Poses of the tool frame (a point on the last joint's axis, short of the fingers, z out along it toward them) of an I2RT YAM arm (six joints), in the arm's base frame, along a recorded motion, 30 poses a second.
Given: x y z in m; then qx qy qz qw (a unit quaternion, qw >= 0).
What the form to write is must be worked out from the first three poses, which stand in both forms.
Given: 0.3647 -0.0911 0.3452 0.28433 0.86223 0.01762 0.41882
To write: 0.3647 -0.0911 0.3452 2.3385 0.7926 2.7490
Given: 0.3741 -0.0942 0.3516 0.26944 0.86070 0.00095 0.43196
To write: 0.3741 -0.0942 0.3516 2.3741 0.8376 2.7837
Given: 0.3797 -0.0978 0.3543 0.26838 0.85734 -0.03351 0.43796
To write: 0.3797 -0.0978 0.3543 2.4021 0.8772 2.8601
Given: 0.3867 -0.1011 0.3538 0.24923 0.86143 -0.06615 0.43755
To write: 0.3867 -0.1011 0.3538 2.4957 0.9056 2.9721
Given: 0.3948 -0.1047 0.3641 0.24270 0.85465 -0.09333 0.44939
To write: 0.3948 -0.1047 0.3641 2.5363 0.9501 3.0407
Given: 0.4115 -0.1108 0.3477 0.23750 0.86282 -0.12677 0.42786
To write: 0.4115 -0.1108 0.3477 2.6172 0.9249 -3.1158
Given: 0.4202 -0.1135 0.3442 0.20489 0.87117 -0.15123 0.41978
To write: 0.4202 -0.1135 0.3442 2.7541 0.9163 -2.9908
